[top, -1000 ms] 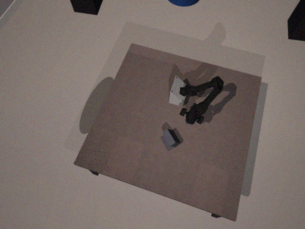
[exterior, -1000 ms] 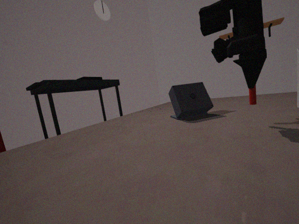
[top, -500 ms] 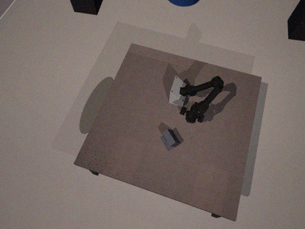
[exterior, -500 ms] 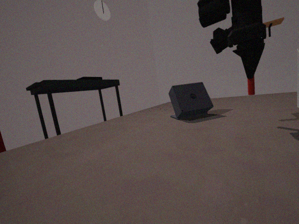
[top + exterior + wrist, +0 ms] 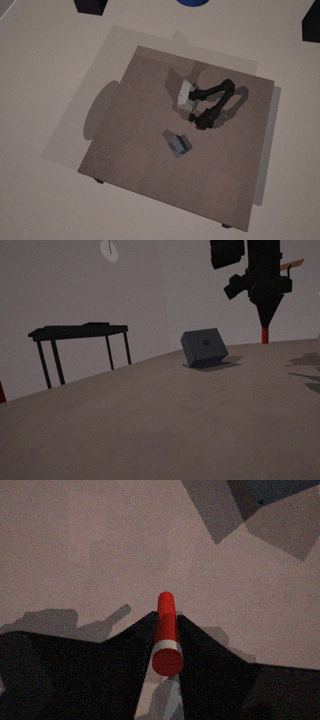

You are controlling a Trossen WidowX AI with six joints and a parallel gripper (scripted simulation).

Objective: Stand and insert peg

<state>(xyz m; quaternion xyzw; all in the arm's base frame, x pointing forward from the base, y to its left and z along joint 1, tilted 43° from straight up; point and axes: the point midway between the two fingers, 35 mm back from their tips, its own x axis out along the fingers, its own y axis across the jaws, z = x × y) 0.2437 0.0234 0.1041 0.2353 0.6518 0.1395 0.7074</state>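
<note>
Right now the sloped panel is 17 cm ahead of my gripper tip, 11 cm to the right of it and 4 cm below it. Also, from my gripper tip: red peg 2 cm above.
</note>
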